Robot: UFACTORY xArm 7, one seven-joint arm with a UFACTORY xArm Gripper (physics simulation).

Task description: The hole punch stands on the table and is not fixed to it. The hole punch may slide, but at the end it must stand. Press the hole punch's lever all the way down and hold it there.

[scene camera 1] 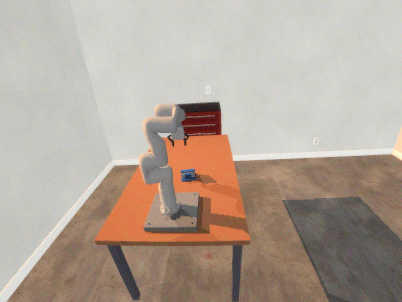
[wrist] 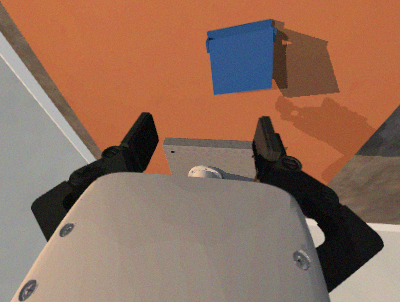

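Seen in the pictures: gripper, fingertip midpoint: (scene camera 1: 179, 146) (wrist: 203, 128); arm's base, origin of the base link: (scene camera 1: 170, 207) (wrist: 205, 175).
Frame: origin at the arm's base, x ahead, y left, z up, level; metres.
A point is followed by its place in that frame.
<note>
The blue hole punch (scene camera 1: 188, 175) {x 0.415, y -0.034, z -0.024 m} (wrist: 242, 60) {x 0.412, y -0.037, z 0.030 m} stands on the orange table in front of the robot's base. In the wrist view its broad blue face shows at the upper middle right, with its shadow to the right. Its lever cannot be told apart clearly in either view. My gripper (scene camera 1: 178, 144) {x 0.418, y 0.012, z 0.246 m} (wrist: 203, 128) {x 0.418, y 0.012, z 0.246 m} is open and empty. It hangs high above the table, apart from the hole punch, and in scene camera 1 it appears above and slightly left of it.
The robot's grey base plate (scene camera 1: 155, 218) {x -0.101, y 0.066, z -0.002 m} (wrist: 180, 155) {x 0.098, y 0.092, z 0.001 m} sits on the orange table (scene camera 1: 220, 155) {x 0.801, y -0.279, z -0.036 m} (wrist: 125, 60) {x 0.370, y 0.224, z -0.036 m} near its front edge. A red drawer cabinet (scene camera 1: 207, 120) stands behind the table's far edge. A dark mat (scene camera 1: 345, 240) lies on the floor at the right.
</note>
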